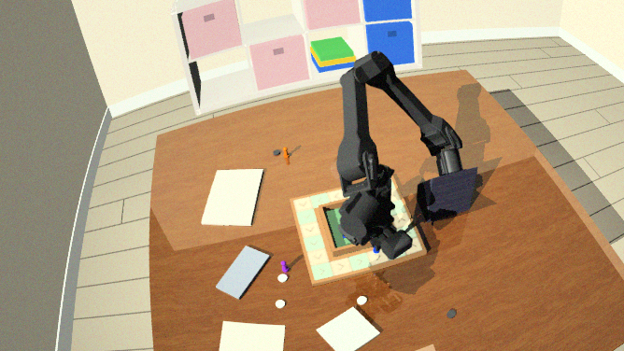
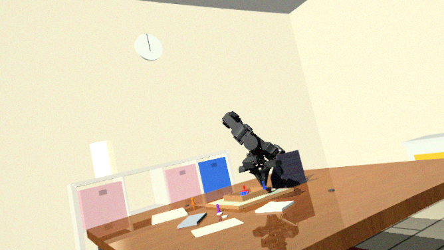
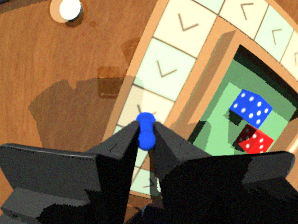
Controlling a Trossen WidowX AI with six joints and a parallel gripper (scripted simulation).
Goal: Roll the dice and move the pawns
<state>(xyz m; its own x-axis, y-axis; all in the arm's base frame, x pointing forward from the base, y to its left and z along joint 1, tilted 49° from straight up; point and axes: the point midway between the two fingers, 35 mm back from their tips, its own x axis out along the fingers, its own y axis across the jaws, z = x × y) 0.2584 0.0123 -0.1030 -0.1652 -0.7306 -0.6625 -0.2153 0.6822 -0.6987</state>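
Right now my gripper tip is 12 cm to the left of the green tray and 4 cm above it. The rest, counted from my gripper tip: red pawn: 22 cm to the right, 8 cm behind, 2 cm below; then purple pawn: 21 cm ahead, 6 cm to the right, 3 cm below; then blue pawn: 1 cm above.
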